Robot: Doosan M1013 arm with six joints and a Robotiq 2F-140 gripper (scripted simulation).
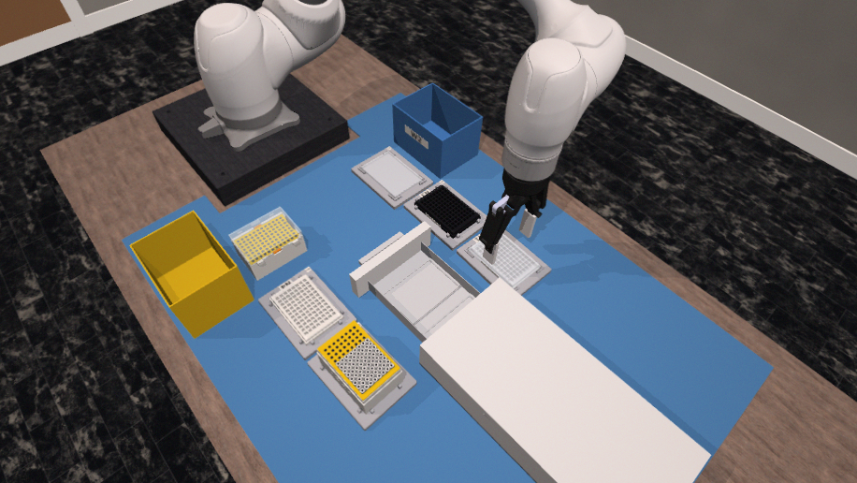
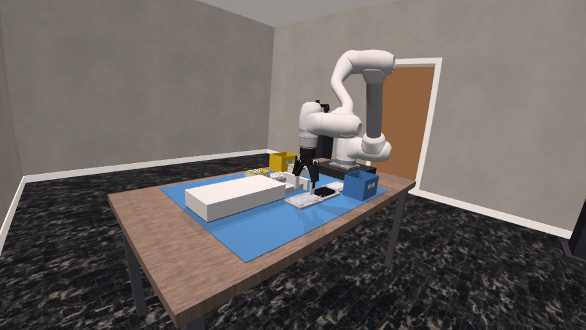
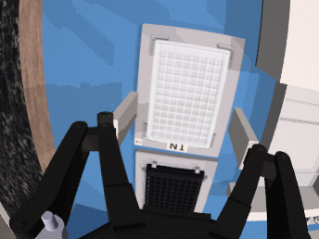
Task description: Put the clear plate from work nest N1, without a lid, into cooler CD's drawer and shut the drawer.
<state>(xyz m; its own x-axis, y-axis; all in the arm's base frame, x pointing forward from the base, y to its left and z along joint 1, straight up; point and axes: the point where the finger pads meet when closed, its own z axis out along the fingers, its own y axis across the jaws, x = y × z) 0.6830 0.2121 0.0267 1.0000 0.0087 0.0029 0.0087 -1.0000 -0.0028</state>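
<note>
Right now my hand is 60 mm above the clear plate. Also, from my hand: black plate: 170 mm behind, 10 mm to the right, 60 mm below; work nest N1: 80 mm below; drawer: 10 mm behind, 180 mm to the right, 60 mm below.
</note>
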